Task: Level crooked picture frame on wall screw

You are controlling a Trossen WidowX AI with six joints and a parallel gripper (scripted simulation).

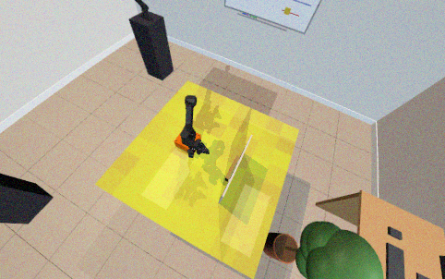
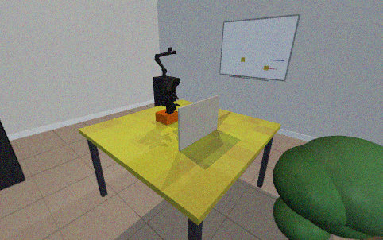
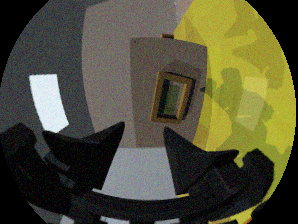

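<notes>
The picture frame is 20 cm ahead of my gripper tip, 9 cm below it and 1 cm to the left of it. The rest, counted from my gripper tip: wall panel 21 cm ahead, 10 cm below, 2 cm to the left.
</notes>
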